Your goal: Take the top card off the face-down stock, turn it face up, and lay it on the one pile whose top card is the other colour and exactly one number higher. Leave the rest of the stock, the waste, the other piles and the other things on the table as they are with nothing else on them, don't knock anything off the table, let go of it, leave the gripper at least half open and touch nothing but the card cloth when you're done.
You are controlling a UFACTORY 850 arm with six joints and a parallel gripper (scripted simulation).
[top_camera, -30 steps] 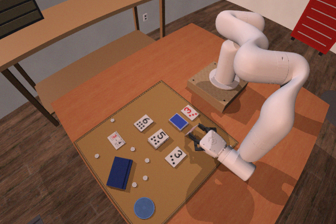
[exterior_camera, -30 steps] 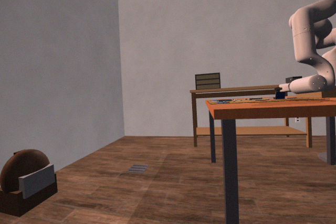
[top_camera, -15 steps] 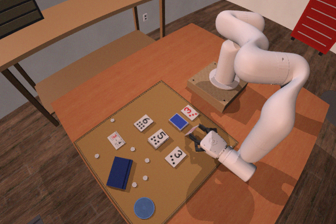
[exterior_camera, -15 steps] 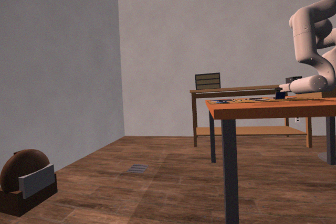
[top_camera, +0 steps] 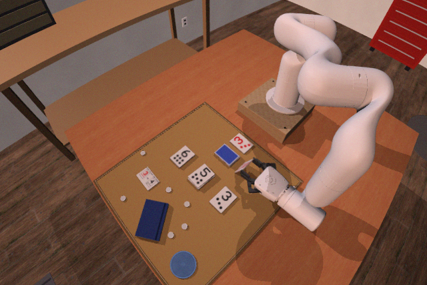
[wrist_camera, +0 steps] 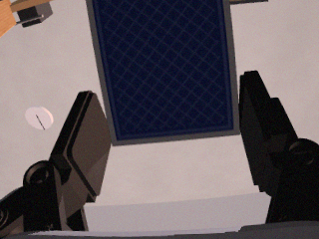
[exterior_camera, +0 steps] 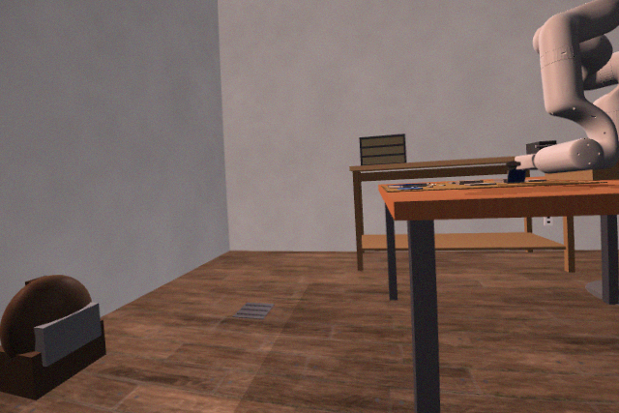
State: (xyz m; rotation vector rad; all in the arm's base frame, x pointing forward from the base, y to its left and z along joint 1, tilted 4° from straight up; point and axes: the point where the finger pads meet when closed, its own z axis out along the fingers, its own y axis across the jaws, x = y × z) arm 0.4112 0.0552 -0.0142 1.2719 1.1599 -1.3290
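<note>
The red 5 card lies 30 mm to the right of my hand and 20 mm below it. Also, from my hand: red 3 card: 110 mm behind, 100 mm to the right, 60 mm below; then black 5 card: 140 mm to the right, 120 mm ahead, 50 mm below; then black 3 card: 140 mm ahead, 60 mm below, 20 mm to the right.
</note>
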